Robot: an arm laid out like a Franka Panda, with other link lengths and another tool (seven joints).
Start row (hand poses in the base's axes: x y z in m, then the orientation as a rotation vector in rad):
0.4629 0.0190 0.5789 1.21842 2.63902 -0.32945
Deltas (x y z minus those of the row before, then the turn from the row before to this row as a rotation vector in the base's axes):
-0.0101 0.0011 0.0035 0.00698 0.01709 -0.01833
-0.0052 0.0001 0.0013 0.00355 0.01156 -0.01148
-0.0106 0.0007 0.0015 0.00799 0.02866 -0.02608
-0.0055 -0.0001 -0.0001 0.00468 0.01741 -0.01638
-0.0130 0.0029 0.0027 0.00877 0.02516 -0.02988
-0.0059 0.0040 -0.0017 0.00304 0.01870 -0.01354
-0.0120 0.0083 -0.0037 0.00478 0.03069 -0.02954
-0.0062 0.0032 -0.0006 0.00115 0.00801 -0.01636
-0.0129 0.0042 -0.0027 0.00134 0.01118 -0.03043
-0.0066 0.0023 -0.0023 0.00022 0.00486 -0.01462
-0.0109 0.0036 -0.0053 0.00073 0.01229 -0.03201
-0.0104 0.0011 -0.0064 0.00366 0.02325 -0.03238
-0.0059 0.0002 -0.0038 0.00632 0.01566 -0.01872
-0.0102 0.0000 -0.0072 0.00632 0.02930 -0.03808
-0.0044 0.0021 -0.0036 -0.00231 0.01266 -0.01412
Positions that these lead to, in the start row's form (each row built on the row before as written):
0.4528 0.0201 0.5824 1.24813 2.64705 -0.33551
0.4476 0.0202 0.5837 1.26672 2.65224 -0.34098
0.4370 0.0209 0.5852 1.30958 2.66554 -0.35535
0.4315 0.0208 0.5851 1.33650 2.67291 -0.36445
0.4185 0.0237 0.5878 1.38485 2.68051 -0.37579
0.4126 0.0277 0.5861 1.40799 2.68895 -0.38799
0.4006 0.0360 0.5824 1.45645 2.69766 -0.40906
0.3944 0.0392 0.5818 1.48133 2.69430 -0.41519
0.3815 0.0434 0.5791 1.52674 2.68414 -0.42445
0.3749 0.0457 0.5768 1.54835 2.67834 -0.42898
0.3640 0.0493 0.5715 1.59608 2.66639 -0.44004
0.3536 0.0504 0.5651 -1.62344 -2.62410 0.45082
0.3477 0.0506 0.5613 -1.63438 -2.59420 0.45214
0.3375 0.0506 0.5541 -1.65921 -2.53642 0.46170
0.3331 0.0527 0.5505 -1.66844 -2.51456 0.47264

